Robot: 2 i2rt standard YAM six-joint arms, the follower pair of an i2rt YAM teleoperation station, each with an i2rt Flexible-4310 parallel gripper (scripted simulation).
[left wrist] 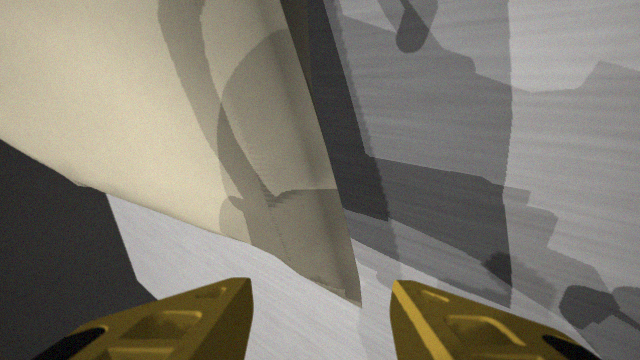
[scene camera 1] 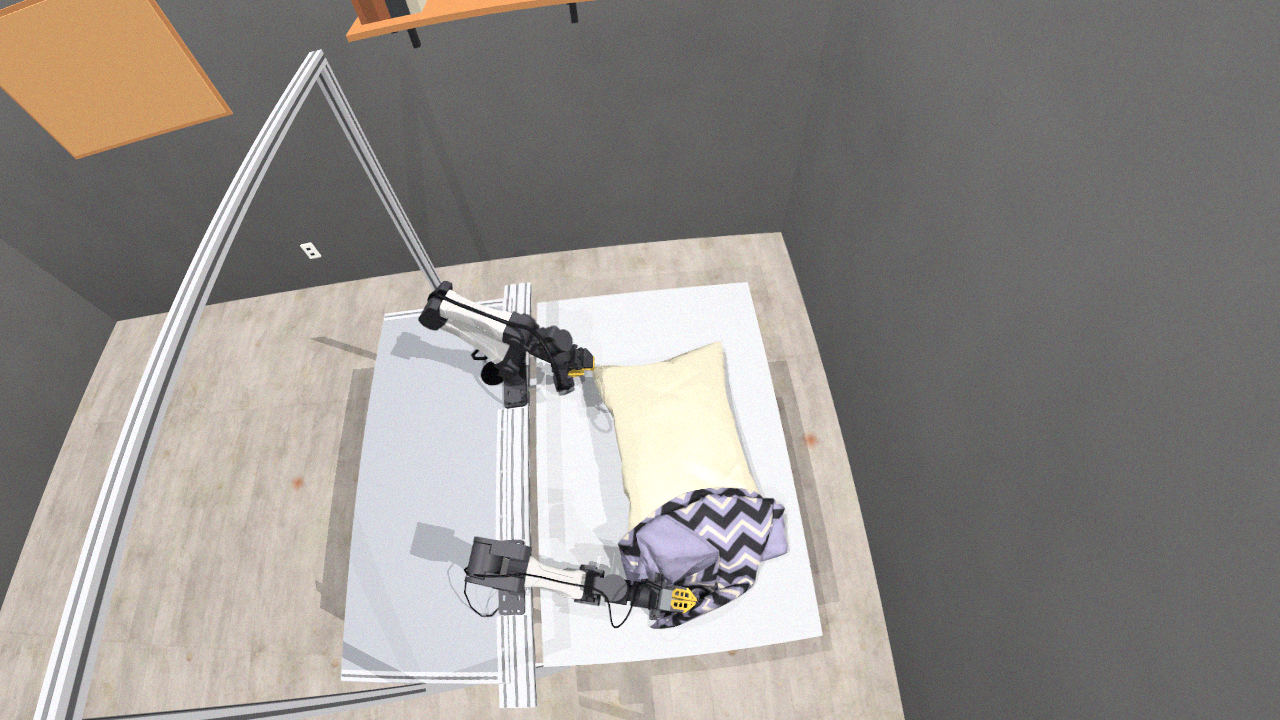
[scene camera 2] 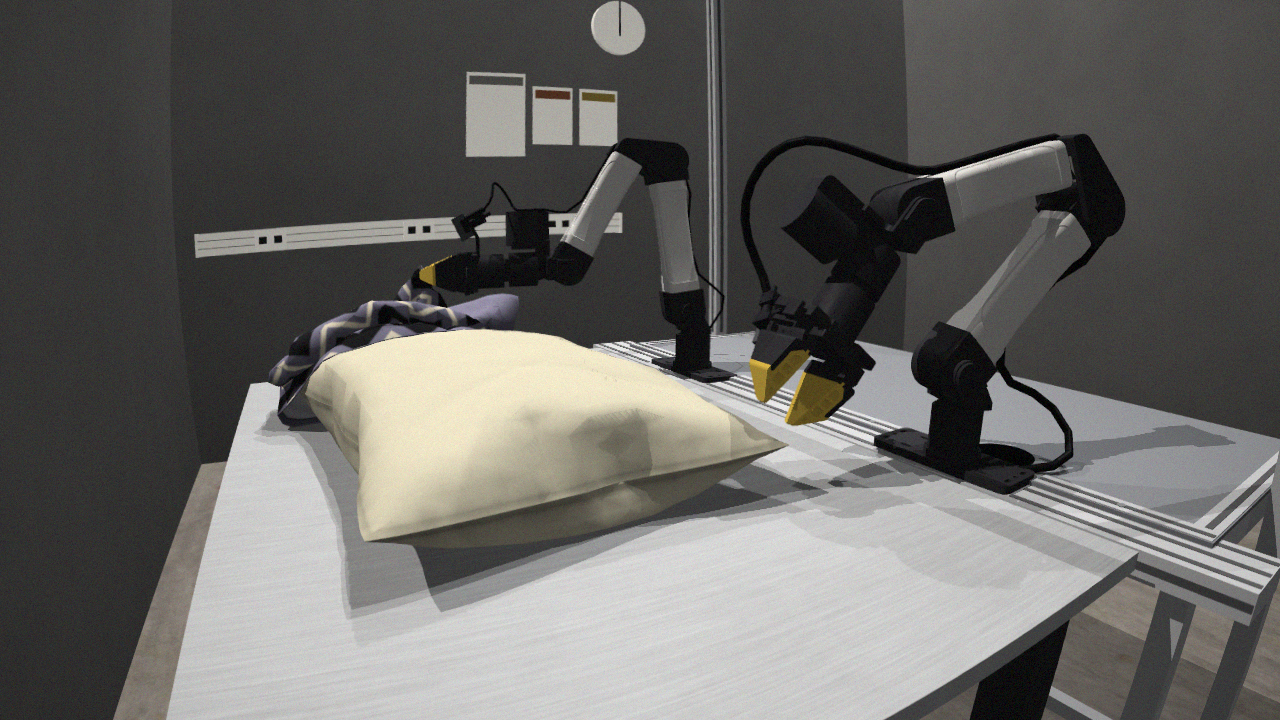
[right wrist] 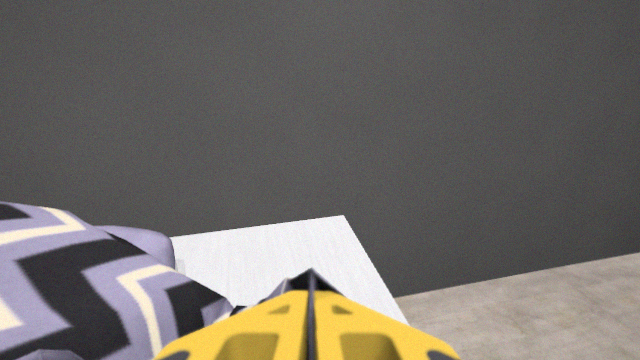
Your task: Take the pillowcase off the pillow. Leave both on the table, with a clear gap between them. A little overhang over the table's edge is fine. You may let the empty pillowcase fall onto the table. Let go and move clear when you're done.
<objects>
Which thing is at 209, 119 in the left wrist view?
A cream pillow.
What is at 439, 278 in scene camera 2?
My right gripper.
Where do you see a zigzag pillowcase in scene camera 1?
711, 541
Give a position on a cream pillow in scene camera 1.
675, 431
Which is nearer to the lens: the cream pillow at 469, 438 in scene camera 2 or the zigzag pillowcase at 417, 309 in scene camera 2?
The cream pillow.
</objects>
